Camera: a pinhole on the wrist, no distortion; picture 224 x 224 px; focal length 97.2 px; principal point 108.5 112.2 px. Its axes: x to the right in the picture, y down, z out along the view. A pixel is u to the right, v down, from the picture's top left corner.
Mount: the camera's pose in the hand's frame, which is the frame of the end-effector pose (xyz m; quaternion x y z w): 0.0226 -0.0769 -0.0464 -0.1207 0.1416 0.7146 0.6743
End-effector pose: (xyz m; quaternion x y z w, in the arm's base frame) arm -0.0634 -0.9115 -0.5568 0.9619 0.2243 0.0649 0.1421
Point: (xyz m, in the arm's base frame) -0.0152 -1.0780 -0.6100
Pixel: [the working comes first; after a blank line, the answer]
In the camera's frame: 0.1582 0.0522 0.2172

179 136
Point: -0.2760 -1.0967 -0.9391
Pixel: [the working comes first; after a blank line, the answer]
In the camera's frame: -0.1011 0.3329 0.3924

83 195
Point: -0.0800 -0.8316 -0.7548
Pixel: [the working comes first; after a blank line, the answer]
In the camera's frame: -0.1306 0.0249 0.1758

36 126
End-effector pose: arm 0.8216 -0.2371 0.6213 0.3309 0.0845 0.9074 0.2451
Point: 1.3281 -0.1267 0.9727
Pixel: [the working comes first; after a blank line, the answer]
In the camera's frame: -0.3235 0.1360 0.5555

52 136
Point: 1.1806 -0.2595 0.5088
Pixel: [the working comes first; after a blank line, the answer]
In the camera's frame: -0.1221 0.3448 0.1426

outside the picture
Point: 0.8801 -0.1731 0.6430
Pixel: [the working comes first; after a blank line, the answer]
In the camera's frame: -0.0301 0.0207 0.0948

78 133
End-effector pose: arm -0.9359 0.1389 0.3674 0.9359 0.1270 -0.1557 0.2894
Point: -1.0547 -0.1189 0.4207
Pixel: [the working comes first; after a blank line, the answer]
In the camera's frame: 0.1980 0.1824 0.2633

182 180
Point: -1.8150 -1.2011 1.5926
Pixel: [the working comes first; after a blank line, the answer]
In the camera's frame: 1.4425 1.4003 0.5642

outside the picture
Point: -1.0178 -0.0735 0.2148
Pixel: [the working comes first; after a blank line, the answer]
In the camera's frame: 0.0261 0.0783 0.3371

116 135
